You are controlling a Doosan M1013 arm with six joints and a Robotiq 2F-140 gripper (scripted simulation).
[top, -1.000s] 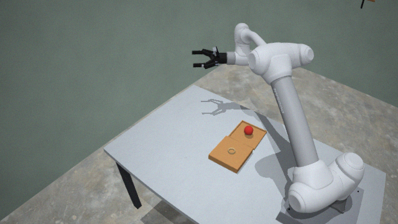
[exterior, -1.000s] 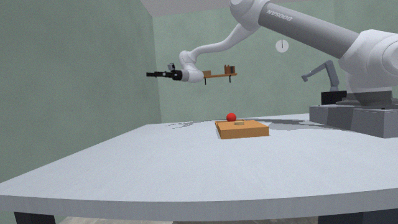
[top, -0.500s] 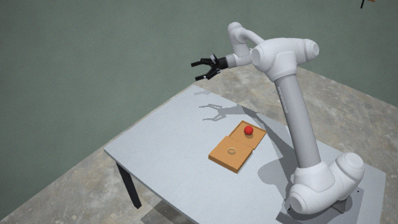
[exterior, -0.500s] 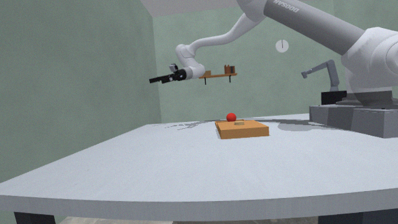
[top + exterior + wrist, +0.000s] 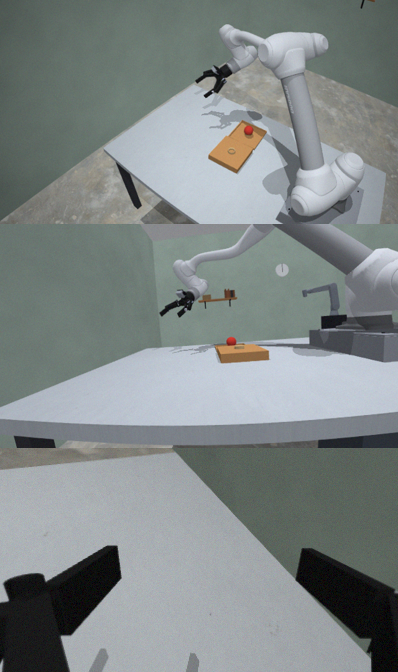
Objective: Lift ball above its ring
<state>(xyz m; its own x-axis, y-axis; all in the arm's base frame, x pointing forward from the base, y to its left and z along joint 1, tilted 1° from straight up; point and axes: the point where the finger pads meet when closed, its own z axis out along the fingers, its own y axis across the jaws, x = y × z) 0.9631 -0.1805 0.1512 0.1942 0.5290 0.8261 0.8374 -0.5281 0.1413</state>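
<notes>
Right now the red ball is 350 mm behind my hand, 30 mm to the right of it and 190 mm below it. Also, from my hand: board: 350 mm behind, 180 mm to the left, 200 mm below.
</notes>
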